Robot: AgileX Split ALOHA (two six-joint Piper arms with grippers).
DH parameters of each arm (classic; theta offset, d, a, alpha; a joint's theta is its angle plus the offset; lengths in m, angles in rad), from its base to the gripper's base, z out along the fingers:
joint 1: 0 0.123 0 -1.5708
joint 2: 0.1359 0 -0.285 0
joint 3: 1.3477 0 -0.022 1.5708
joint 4: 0 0.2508 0 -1.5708
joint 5: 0 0 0.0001 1.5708
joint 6: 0 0.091 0 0
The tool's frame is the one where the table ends.
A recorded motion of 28 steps. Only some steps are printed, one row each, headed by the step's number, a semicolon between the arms.
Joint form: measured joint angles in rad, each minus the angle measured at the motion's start. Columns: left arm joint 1, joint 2, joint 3, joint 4, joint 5, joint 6; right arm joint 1, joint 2, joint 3, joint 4, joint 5, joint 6.
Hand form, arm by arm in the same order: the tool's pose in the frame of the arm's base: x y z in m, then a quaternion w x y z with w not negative. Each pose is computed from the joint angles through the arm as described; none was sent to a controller.
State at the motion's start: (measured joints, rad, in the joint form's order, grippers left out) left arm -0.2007 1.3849 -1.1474 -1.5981 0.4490 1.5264; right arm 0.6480 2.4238 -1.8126 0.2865 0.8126 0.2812
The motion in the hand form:
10: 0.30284 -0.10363 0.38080 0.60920 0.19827 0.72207 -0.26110; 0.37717 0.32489 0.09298 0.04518 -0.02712 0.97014 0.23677
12: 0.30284 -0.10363 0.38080 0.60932 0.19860 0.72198 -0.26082; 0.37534 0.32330 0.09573 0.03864 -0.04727 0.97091 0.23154
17: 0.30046 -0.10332 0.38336 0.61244 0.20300 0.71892 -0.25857; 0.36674 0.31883 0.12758 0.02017 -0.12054 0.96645 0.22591
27: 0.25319 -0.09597 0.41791 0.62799 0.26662 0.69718 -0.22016; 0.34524 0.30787 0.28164 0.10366 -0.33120 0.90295 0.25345
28: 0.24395 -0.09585 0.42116 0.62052 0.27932 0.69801 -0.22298; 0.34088 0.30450 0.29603 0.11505 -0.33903 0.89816 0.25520
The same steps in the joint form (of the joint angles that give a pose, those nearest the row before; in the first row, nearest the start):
10: 0.0000 0.0000 0.0000 0.0000 0.0196 0.0000; 0.0042 -0.0009 0.0009 0.2089 -0.0695 -0.0023
12: 0.0000 0.0000 0.0000 0.0000 0.0196 0.0009; 0.0026 -0.0080 0.0009 0.2027 -0.0386 -0.0334
17: 0.0000 -0.0088 0.0000 0.0060 0.0216 0.0035; -0.0002 -0.0744 -0.0065 0.1892 0.0968 -0.1361
27: 0.0000 -0.1702 -0.0009 0.2977 0.0698 -0.1738; -0.0002 -0.3074 -0.1874 0.1657 0.3924 -0.4280
28: 0.0000 -0.1959 -0.0009 0.3573 0.1040 -0.2272; -0.0002 -0.3362 -0.1933 0.1627 0.4050 -0.4355

